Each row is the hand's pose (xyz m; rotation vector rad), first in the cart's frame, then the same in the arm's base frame.
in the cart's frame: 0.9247 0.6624 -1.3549 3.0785 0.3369 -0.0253
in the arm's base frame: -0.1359 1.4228 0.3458 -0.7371 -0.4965 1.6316
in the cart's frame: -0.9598 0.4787 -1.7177 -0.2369 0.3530 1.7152
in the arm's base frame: -0.0873 -0.3302 1.1465 2.6257 0.3870 1.5724
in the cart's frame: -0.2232 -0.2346 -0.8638 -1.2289 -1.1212 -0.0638
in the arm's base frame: -0.1786 -0.0315 -0.1508 0.4780 0.5793 0.5229
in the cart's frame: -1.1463 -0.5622 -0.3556 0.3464 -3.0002 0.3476
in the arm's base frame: 0.1404 -1.0580 -0.4002 0.6861 -0.7370 -1.2526
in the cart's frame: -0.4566 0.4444 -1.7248 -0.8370 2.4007 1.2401
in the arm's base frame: -0.2291 0.1162 0.9594 -0.4464 -0.2965 -2.0129
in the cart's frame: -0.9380 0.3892 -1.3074 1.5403 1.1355 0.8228
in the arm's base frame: 0.1215 -0.3900 0.7864 -1.5520 -1.0824 0.1131
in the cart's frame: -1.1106 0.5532 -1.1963 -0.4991 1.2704 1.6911
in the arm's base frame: 0.3505 -0.4948 0.8611 -1.7055 -0.3635 -1.9948
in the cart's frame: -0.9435 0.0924 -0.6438 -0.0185 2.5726 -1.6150
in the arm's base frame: 0.3613 -0.5837 0.1280 1.2216 -1.4219 -0.6711
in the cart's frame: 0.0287 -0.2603 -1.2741 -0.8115 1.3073 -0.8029
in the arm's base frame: -0.5298 0.2326 0.0476 -0.4299 2.5345 1.7437
